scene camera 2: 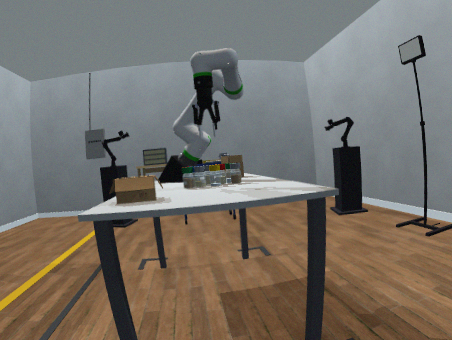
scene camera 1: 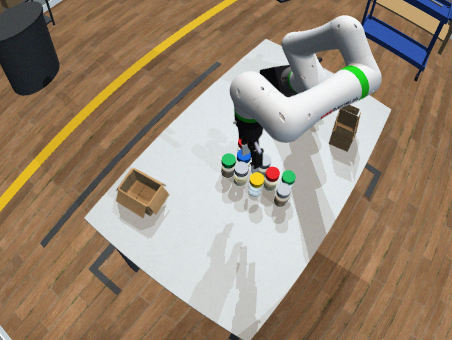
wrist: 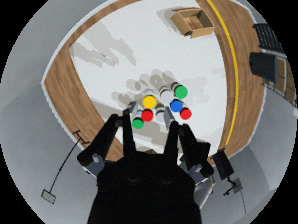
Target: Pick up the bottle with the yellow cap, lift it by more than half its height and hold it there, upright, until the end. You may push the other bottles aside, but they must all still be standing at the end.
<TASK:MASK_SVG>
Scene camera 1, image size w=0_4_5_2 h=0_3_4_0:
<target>box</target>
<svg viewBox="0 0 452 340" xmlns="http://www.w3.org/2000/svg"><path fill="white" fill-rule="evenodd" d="M352 105L340 108L336 124L333 127L335 129L329 141L330 145L348 152L357 133L358 126L356 125L359 124L358 119L360 120L361 115L360 112L360 115L357 116L360 109Z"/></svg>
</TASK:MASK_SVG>
